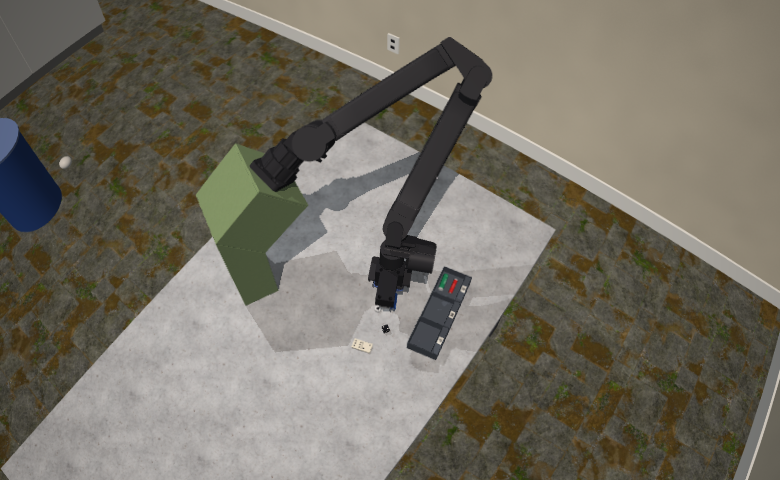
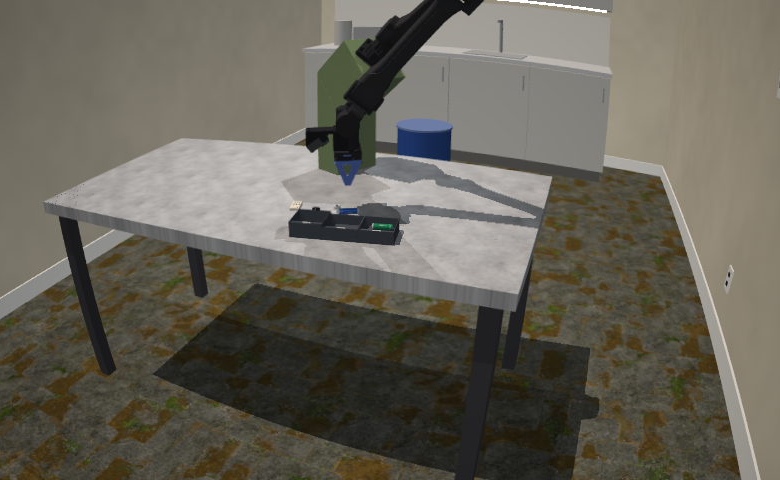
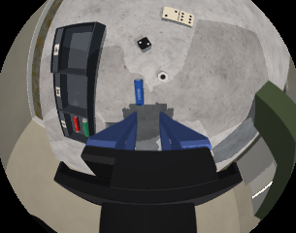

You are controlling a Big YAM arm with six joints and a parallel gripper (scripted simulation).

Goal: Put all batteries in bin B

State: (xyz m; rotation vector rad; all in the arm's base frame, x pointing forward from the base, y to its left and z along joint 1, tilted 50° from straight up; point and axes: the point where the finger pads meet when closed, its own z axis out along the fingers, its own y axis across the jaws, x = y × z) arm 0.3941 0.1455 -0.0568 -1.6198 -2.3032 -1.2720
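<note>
My gripper is now 8 cm above the blue battery, 1 cm to the right of it and 1 cm short of it. From my hand the other things lie so: white ring-shaped piece 8 cm below, 4 cm to the right, 1 cm behind; then black die 8 cm below, 7 cm to the right, 5 cm ahead; then dark three-compartment bin 13 cm ahead, 7 cm below, 6 cm to the left.
</note>
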